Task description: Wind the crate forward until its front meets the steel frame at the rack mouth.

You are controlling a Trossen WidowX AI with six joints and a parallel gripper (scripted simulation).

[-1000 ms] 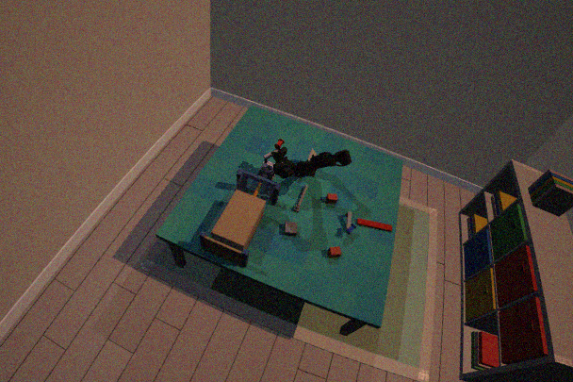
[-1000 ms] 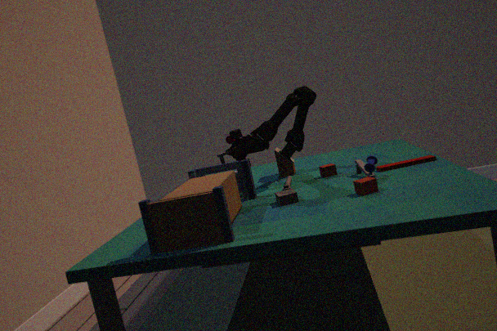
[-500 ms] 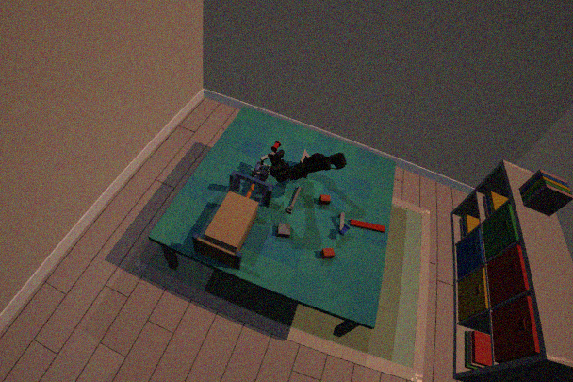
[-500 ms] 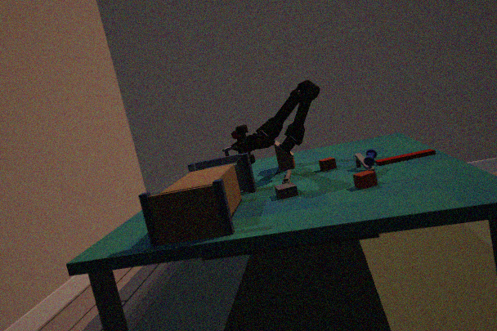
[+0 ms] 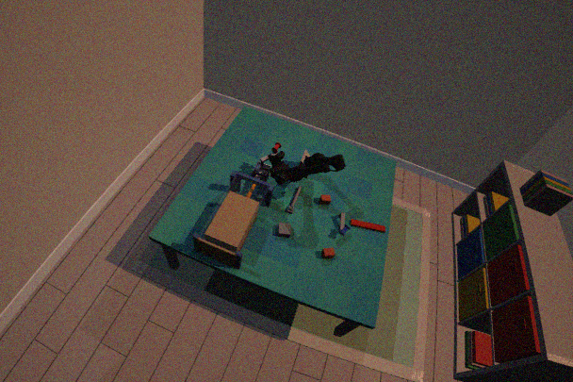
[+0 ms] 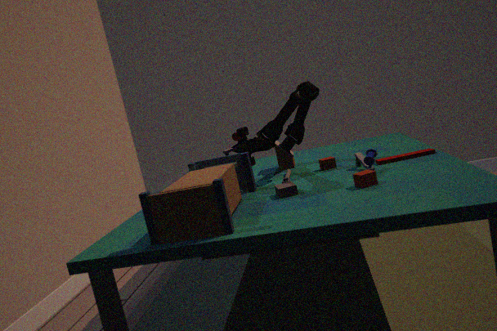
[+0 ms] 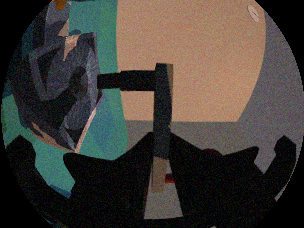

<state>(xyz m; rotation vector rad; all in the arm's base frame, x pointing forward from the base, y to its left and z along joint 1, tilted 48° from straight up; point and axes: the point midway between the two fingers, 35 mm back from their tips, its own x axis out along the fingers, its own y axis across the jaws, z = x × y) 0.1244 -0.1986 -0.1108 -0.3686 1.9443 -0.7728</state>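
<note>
My gripper tip is now 40 mm past the red knob, 30 mm to the right of it and 40 mm below it. The rest, counted from my gripper tip: winch 30 mm ahead, 30 mm to the right, 130 mm below; red-knobbed handle 10 mm behind, 10 mm to the left, 10 mm above; steel frame 210 mm ahead, 30 mm to the right, 60 mm below.
</note>
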